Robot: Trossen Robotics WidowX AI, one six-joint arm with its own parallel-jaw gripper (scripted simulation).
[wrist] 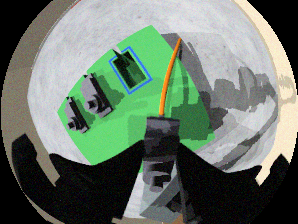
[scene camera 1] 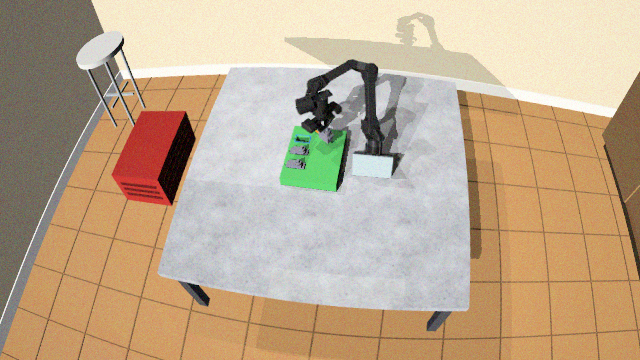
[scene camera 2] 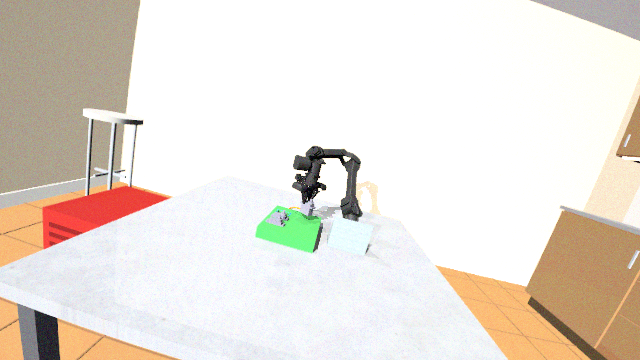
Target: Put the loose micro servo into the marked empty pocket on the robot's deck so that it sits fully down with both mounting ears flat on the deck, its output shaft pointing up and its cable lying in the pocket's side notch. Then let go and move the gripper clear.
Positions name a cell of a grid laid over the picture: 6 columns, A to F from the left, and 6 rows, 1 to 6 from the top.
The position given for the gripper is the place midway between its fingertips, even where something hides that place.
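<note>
A green deck (scene camera 1: D3) is part of the scene, and the wrist view shows the deck (wrist: C4) too. Visible along with it is the gripper (wrist: D4).
</note>
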